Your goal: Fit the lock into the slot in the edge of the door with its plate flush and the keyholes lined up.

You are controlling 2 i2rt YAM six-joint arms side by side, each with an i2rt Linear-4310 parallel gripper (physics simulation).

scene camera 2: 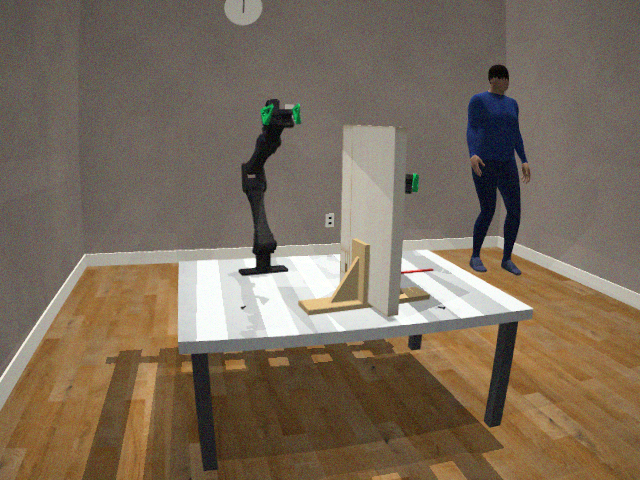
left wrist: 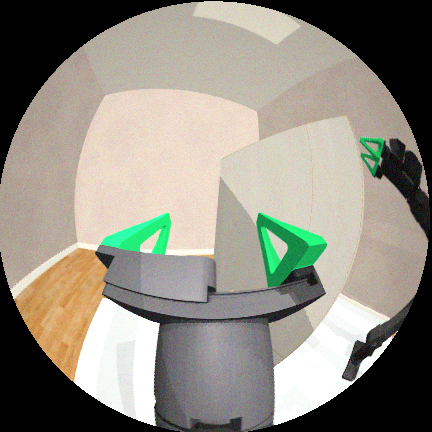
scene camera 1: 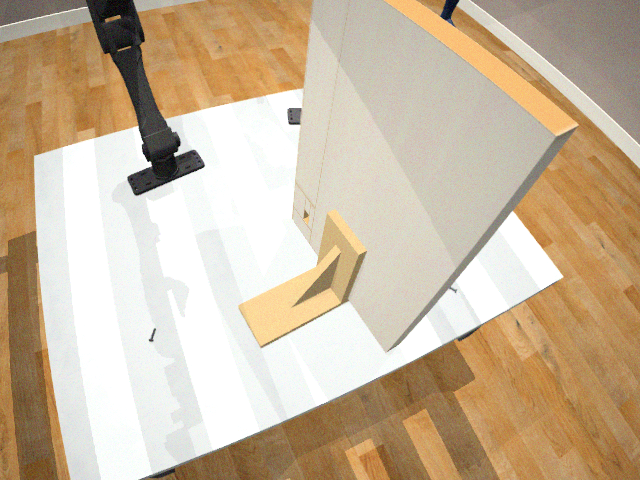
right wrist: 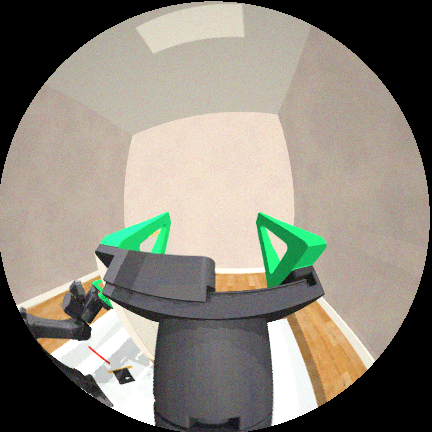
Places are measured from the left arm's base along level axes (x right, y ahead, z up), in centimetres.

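Pixels of known places: left gripper, between the fingertips: (left wrist: 213,217); right gripper, between the fingertips: (scene camera 2: 286,105) (left wrist: 360,147) (right wrist: 213,216); right arm's base, origin of its link: (scene camera 2: 263,271) (scene camera 1: 166,172).
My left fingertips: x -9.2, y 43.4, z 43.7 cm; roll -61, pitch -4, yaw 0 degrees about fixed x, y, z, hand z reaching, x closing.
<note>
Ahead of a thing's pixels: the offset from my left fingertips to its top centre. "spot": to the spot under its first point.
The pale door {dx +11.2, dy +11.8, dz +16.5 cm} (scene camera 1: 413,129) (scene camera 2: 369,206) (left wrist: 330,200) (right wrist: 131,325) stands upright on the table, with a small keyhole opening {spot: dx +18.4, dy -0.6, dz -35.6 cm} (scene camera 1: 306,215) low in its face near the far edge. The slot in the edge does not show clearly. A small dark object with a brass-coloured strip, seemingly the lock (right wrist: 123,376), lies on the table in the right wrist view, beyond the door. My left gripper (left wrist: 213,217) (right wrist: 112,281) is open and empty beside the door; a green fingertip shows past the door in scene camera 2. My right gripper (scene camera 2: 281,113) (left wrist: 360,147) (right wrist: 213,216) is open and empty, high above the table.
A wooden bracket (scene camera 1: 289,310) (scene camera 2: 361,268) braces the door, and another wooden foot {spot: dx -6.3, dy +8.0, dz -41.9 cm} (scene camera 2: 415,295) shows on its other side. A red stick {dx -10.0, dy -28.5, dz -43.1 cm} (scene camera 2: 417,271) (right wrist: 99,354) and two screws {dx +52.0, dy +22.2, dz -42.7 cm} (scene camera 1: 152,334) {dx -14.6, dy +16.1, dz -42.7 cm} (scene camera 1: 452,289) lie on the table (scene camera 2: 284,341). A person (scene camera 2: 497,124) stands beyond it.
</note>
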